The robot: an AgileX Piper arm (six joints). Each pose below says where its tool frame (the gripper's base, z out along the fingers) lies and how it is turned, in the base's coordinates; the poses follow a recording.
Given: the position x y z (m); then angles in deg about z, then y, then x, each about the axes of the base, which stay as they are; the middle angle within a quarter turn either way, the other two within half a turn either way.
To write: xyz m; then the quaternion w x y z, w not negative. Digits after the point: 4 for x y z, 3 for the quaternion.
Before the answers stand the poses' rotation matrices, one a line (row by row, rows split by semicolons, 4 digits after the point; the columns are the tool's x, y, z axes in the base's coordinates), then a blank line. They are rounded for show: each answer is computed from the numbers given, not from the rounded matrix.
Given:
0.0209 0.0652 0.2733 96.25 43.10 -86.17
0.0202 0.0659 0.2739 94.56 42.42 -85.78
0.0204 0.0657 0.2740 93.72 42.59 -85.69
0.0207 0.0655 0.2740 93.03 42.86 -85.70
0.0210 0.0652 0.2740 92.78 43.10 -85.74
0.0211 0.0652 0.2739 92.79 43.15 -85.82
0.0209 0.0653 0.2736 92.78 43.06 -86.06
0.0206 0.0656 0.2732 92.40 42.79 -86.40
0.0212 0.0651 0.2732 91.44 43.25 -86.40
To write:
-0.0795 -0.7258 0.6833; 0.1406 0.6704 0.7285; -0.9869 0.1540 0.0488
-0.0587 -0.7359 0.6746; 0.1268 0.6648 0.7362; -0.9902 0.1288 0.0543
-0.0478 -0.7347 0.6767; 0.1188 0.6685 0.7341; -0.9918 0.1154 0.0553
-0.0387 -0.7320 0.6802; 0.1107 0.6734 0.7310; -0.9931 0.1036 0.0550
-0.0354 -0.7293 0.6833; 0.1072 0.6770 0.7281; -0.9936 0.0991 0.0542
-0.0355 -0.7287 0.6839; 0.1060 0.6777 0.7276; -0.9937 0.0983 0.0532
-0.0354 -0.7298 0.6828; 0.1017 0.6770 0.7289; -0.9942 0.0952 0.0502
-0.0307 -0.7332 0.6793; 0.0911 0.6747 0.7324; -0.9954 0.0844 0.0461
-0.0183 -0.7281 0.6852; 0.0800 0.6820 0.7269; -0.9966 0.0681 0.0457

0.0209 0.0652 0.2733 0.640 -0.224 0.652 0.338
0.0202 0.0659 0.2739 0.644 -0.236 0.646 0.335
0.0204 0.0657 0.2740 0.647 -0.239 0.644 0.330
0.0207 0.0655 0.2740 0.650 -0.241 0.644 0.324
0.0210 0.0652 0.2740 0.651 -0.242 0.644 0.321
0.0211 0.0652 0.2739 0.651 -0.242 0.644 0.321
0.0209 0.0653 0.2736 0.650 -0.244 0.645 0.320
0.0206 0.0656 0.2732 0.650 -0.249 0.644 0.317
0.0212 0.0651 0.2732 0.654 -0.252 0.643 0.309

